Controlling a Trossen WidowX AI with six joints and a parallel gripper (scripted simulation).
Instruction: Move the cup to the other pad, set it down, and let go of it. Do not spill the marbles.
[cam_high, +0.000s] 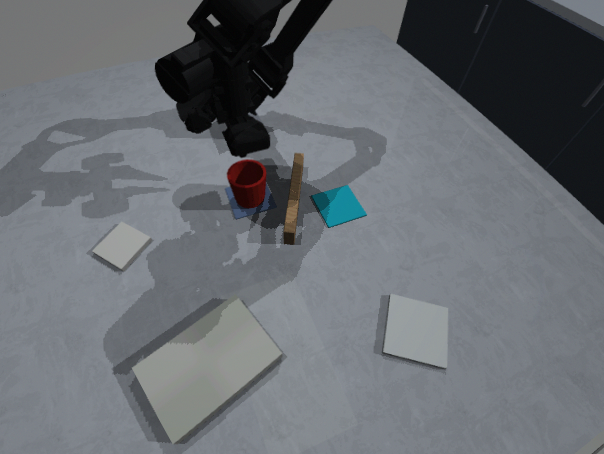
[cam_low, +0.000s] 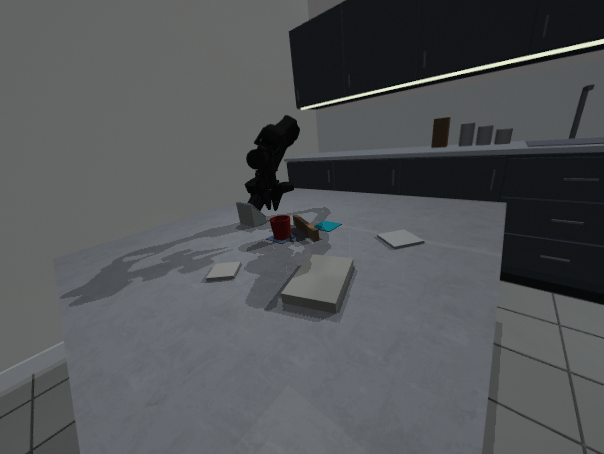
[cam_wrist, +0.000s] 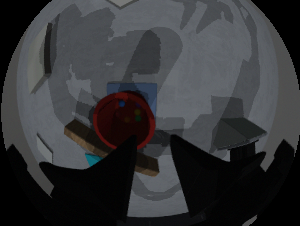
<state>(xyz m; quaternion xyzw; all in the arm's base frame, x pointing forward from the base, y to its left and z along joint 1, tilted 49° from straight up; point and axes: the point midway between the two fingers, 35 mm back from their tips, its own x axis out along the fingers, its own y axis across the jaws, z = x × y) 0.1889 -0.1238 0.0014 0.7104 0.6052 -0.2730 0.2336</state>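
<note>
Now: the red cup 6 cm below my gripper tip, 3 cm ahead of it and 1 cm to the right of it. Also, from my gripper tip: cyan pad (15 cm to the left, 13 cm ahead, 11 cm below); then white slab (41 cm ahead, 12 cm to the left, 10 cm below); then wooden bar (9 cm below, 8 cm ahead, 7 cm to the left).
</note>
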